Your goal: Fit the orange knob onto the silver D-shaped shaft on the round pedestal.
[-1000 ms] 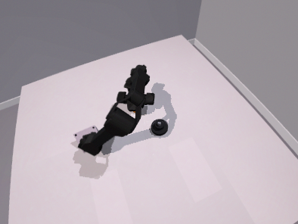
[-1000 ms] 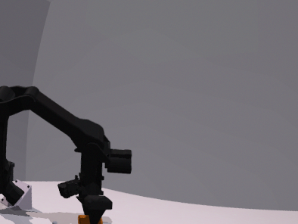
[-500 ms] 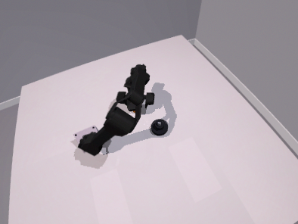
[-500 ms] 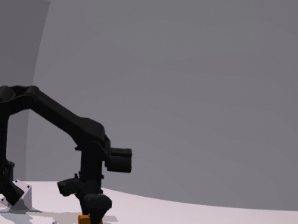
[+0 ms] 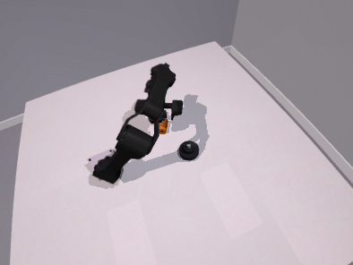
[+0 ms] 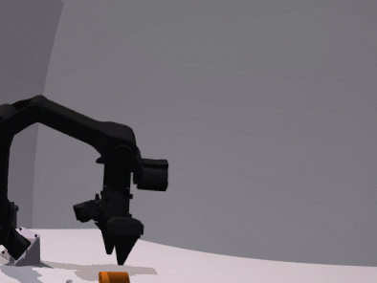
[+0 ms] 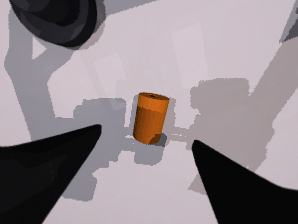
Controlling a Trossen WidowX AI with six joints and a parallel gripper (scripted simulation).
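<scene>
Right now the orange knob is 50 mm below my gripper tip and 10 mm to the left of it. From my gripper tip the other things lie so: round pedestal 160 mm to the right, 60 mm ahead, 40 mm below.
</scene>
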